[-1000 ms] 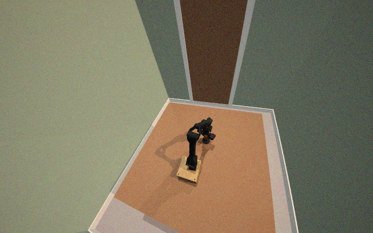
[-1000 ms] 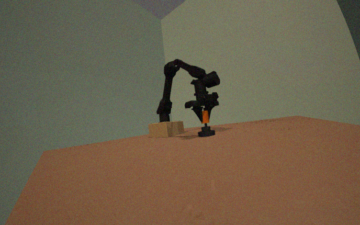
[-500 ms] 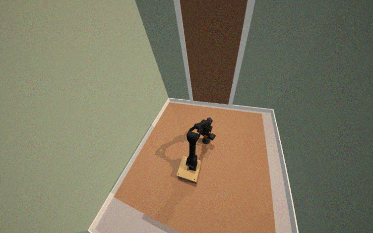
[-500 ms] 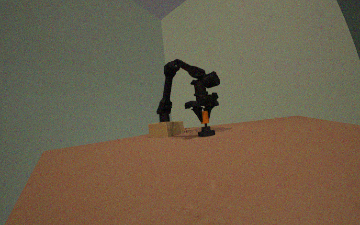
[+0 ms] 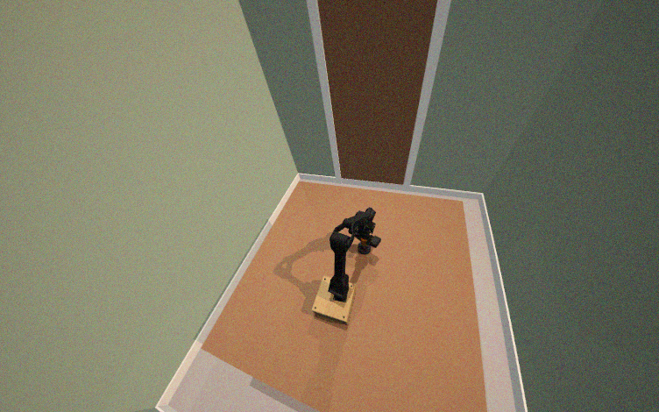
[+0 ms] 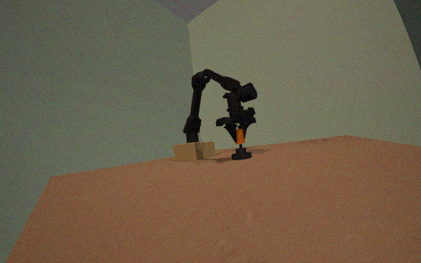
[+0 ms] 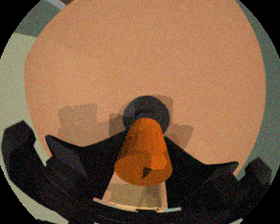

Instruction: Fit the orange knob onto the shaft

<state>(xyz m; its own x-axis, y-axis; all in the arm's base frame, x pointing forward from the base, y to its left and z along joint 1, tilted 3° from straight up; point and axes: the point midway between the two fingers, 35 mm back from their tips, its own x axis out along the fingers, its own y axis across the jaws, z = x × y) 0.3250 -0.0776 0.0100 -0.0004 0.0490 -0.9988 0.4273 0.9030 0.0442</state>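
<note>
The orange knob is 2 cm above my gripper tip. From my gripper tip the other things lie so: round pedestal (4 cm below).
</note>
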